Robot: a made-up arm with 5 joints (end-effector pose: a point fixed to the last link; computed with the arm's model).
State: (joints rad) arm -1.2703 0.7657 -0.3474 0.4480 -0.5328
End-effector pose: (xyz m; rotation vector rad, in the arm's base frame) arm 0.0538 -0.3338 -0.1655 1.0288 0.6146 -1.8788
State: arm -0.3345 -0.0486 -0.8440 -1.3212 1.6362
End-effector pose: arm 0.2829 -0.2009 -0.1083 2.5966 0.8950 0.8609
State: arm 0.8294 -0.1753 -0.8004 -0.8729 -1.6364
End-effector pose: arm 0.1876 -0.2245 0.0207 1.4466 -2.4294 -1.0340
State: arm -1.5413 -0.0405 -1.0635 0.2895 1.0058
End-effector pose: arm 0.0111 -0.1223 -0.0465 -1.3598 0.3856 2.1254
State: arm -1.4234 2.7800 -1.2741 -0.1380 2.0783
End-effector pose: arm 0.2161 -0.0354 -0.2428 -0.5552 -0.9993 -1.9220
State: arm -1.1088 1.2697 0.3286 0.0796 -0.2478
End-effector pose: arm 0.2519 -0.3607 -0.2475 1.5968 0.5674 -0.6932
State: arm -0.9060 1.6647 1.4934 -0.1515 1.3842
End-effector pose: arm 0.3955 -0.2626 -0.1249 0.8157 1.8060 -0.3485
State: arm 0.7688 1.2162 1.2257 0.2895 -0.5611
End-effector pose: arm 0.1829 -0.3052 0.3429 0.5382 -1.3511 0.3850
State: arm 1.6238 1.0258 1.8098 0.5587 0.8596
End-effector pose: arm -0.0529 -0.2556 0.3074 1.0638 -1.1074 -0.0256
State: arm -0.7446 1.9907 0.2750 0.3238 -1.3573
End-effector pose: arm 0.3491 -0.3519 -0.1399 1.2696 -1.1116 -0.1432
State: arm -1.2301 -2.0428 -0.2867 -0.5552 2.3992
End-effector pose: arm 0.3428 -0.1107 -0.0579 -0.9415 0.8313 1.7560
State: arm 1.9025 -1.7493 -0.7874 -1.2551 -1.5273
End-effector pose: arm -0.1202 -0.1413 0.0461 0.9506 -2.6181 -1.3461
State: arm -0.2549 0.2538 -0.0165 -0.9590 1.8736
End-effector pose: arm 0.3031 -0.2253 -0.0990 -1.9722 -2.2394 -0.7234
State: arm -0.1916 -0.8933 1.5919 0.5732 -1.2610
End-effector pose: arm 0.4898 -0.2235 0.0201 -0.3959 1.1008 0.0839
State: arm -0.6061 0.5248 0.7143 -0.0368 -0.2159
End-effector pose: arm 0.3652 -0.3683 -0.0878 1.1605 0.7301 -0.6440
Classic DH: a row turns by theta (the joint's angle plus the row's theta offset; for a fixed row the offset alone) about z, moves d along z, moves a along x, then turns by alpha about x. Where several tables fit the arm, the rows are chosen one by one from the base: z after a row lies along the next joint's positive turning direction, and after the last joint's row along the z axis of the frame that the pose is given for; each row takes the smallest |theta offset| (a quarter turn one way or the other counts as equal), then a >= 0, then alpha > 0; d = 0 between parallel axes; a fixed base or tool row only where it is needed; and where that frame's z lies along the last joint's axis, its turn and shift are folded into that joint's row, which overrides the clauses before.
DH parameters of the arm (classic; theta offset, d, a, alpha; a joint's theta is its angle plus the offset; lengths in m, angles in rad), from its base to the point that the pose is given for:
base (fixed): 0 0.0486 0.1144 1.5708
joint 1: -0.363 -0.1905 0.1995 -0.3277
joint 2: 0.859 0.369 -0.0383 -1.6055
joint 3: -0.0175 -0.0194 -0.0384 -1.4277
joint 4: -1.2785 -0.1033 -0.0108 -1.6518
joint 5: 0.2605 -0.0303 -0.0402 -2.2728
tool (fixed): -2.6123 0.0774 0 0

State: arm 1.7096 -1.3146 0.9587 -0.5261 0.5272
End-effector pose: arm 0.0800 -0.3253 0.1858 1.7931 0.8693 -0.1412
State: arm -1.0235 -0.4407 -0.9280 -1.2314 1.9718
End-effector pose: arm 0.1310 -0.1704 -0.1148 -2.7116 -1.0382 0.4523
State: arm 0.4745 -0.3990 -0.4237 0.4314 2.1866
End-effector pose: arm 0.1697 -0.1596 0.1164 -1.8033 -0.9244 -0.0513
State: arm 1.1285 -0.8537 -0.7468 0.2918 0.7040
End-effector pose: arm 0.0709 -0.1449 0.0772 -2.7581 -0.1585 0.6075
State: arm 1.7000 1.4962 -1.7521 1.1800 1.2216
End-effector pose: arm 0.1731 -0.0615 0.2750 0.4658 2.4327 1.2269
